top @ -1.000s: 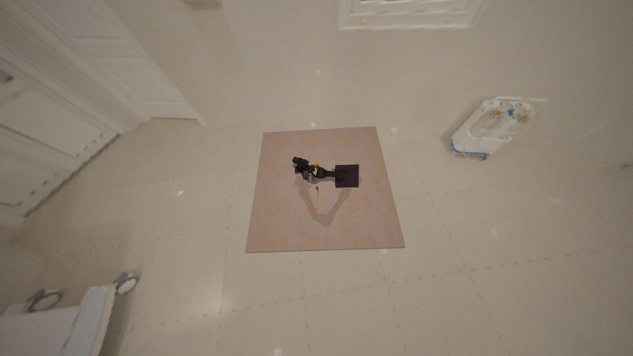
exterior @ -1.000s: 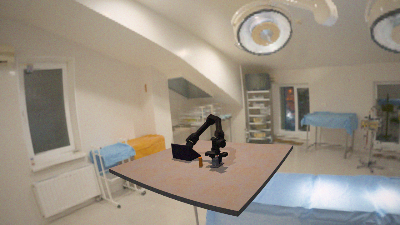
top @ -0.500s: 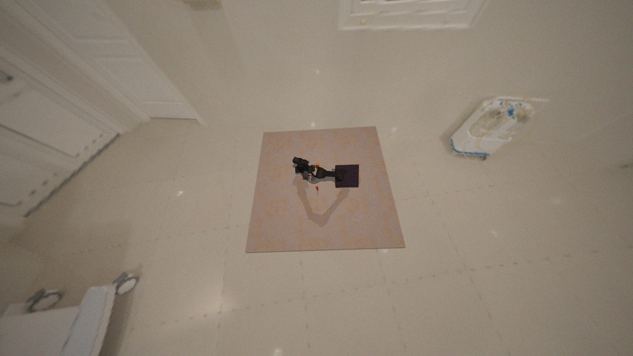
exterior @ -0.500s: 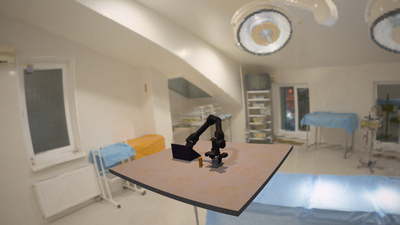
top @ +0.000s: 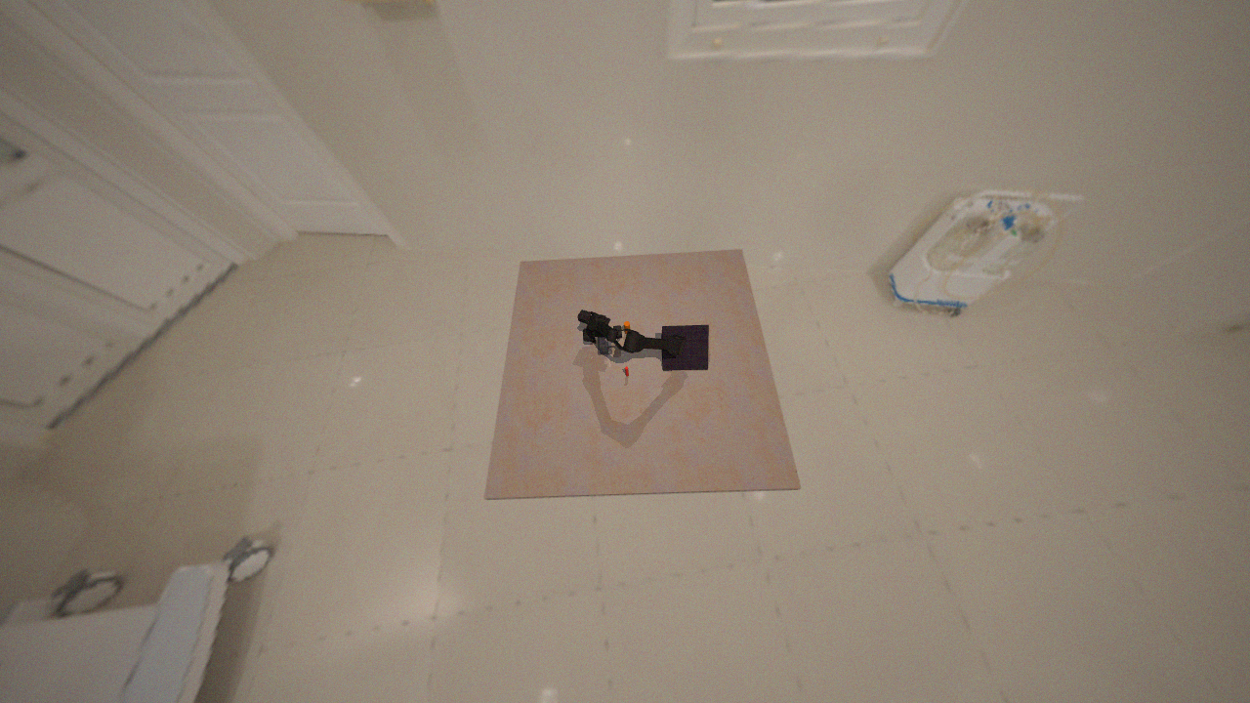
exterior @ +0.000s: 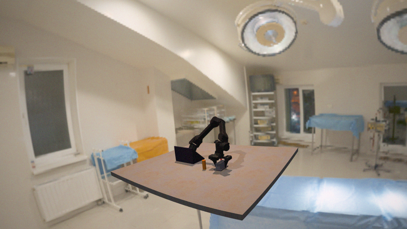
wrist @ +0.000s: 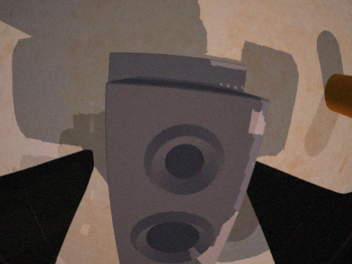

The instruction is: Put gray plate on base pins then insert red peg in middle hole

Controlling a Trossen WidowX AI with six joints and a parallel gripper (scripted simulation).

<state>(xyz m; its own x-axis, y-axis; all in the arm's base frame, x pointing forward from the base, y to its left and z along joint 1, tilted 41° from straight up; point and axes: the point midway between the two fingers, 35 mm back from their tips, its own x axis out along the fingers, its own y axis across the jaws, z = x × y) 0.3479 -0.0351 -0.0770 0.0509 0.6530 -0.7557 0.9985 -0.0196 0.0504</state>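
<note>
Right now the gray plate is 3 cm above my gripper tip and 1 cm to the left of it. Also, from my gripper tip: orange peg 12 cm behind, 6 cm to the right, 3 cm above; then gray base 1 cm to the left; then red peg 19 cm to the left, 11 cm behind, 3 cm above.
</note>
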